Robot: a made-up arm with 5 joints.
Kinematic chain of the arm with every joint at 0, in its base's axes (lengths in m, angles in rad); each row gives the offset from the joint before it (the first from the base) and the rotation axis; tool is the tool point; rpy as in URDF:
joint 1: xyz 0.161 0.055 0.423 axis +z
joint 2: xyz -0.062 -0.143 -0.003 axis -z
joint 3: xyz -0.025 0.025 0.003 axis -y
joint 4: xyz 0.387 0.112 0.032 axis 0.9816 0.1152 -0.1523
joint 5: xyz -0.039 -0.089 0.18 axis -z
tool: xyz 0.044 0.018 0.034 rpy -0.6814 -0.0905 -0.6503
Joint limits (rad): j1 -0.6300..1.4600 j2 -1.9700..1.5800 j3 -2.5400..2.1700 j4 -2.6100..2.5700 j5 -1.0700..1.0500
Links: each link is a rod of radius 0.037 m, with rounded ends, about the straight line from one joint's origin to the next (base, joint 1, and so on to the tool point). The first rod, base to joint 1, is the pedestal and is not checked.
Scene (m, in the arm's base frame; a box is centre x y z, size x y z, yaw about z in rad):
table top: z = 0
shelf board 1: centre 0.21 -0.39 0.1 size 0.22 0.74 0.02 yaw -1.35
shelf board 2: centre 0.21 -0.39 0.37 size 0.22 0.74 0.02 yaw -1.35
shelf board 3: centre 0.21 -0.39 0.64 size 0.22 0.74 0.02 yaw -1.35
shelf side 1: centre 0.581 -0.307 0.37 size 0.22 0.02 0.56 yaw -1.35
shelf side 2: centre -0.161 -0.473 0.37 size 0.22 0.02 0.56 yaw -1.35
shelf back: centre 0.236 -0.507 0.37 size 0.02 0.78 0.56 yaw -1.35
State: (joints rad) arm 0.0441 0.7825 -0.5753 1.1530 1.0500
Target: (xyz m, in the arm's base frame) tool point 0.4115 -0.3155 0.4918
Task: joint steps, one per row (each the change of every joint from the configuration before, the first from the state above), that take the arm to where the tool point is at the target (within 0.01 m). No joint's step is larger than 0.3 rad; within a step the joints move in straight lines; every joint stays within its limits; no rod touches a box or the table.
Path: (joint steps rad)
1: 0.0060 -0.2602 0.0963 0.1059 -0.1295
2: 0.0059 -0.2602 0.0963 0.1059 -0.1295
3: 0.0060 -0.2603 0.0964 0.1059 -0.1294
4: 0.0060 -0.2602 0.0963 0.1059 -0.1295
5: 0.0059 -0.2602 0.0963 0.1058 -0.1295
6: 0.0060 -0.2602 0.0963 0.1059 -0.1295
7: 0.0059 -0.2603 0.0964 0.1059 -0.1294
8: 0.0079 0.2561 -0.0227 -0.1696 0.1502
9: 0.0080 0.2561 -0.0226 -0.1697 0.1503
10: 0.0079 0.2561 -0.0227 -0.1697 0.1502
11: 0.0079 0.2560 -0.0226 -0.1697 0.1503
12: 0.0079 0.2561 -0.0227 -0.1696 0.1502
13: 0.0079 0.2561 -0.0227 -0.1697 0.1503

